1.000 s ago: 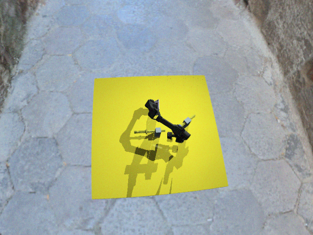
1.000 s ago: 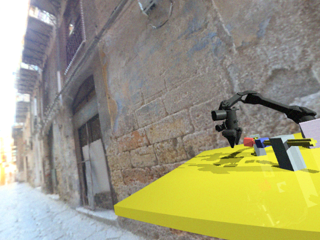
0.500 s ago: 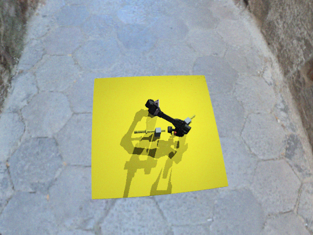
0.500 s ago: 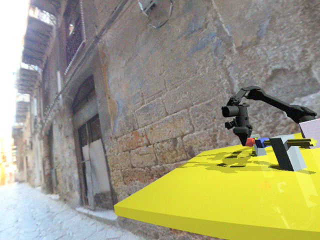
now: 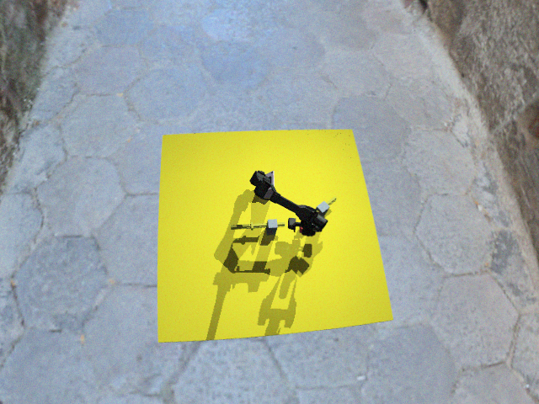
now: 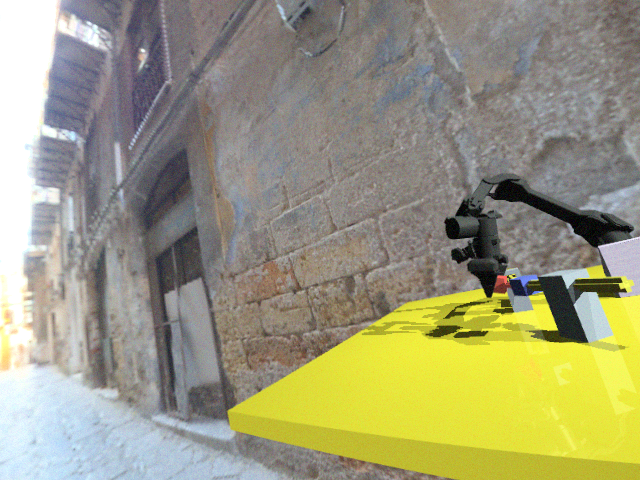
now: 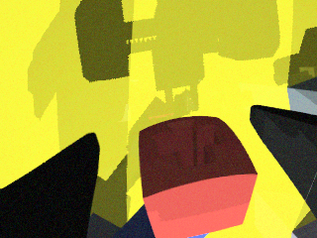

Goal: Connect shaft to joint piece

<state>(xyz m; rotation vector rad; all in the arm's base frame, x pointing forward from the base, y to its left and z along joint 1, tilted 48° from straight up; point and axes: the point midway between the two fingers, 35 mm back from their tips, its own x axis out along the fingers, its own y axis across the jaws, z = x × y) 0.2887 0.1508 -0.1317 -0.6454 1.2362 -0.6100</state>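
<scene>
Now: the red joint piece 2 cm behind my gripper tip and 2 cm above it.
</scene>
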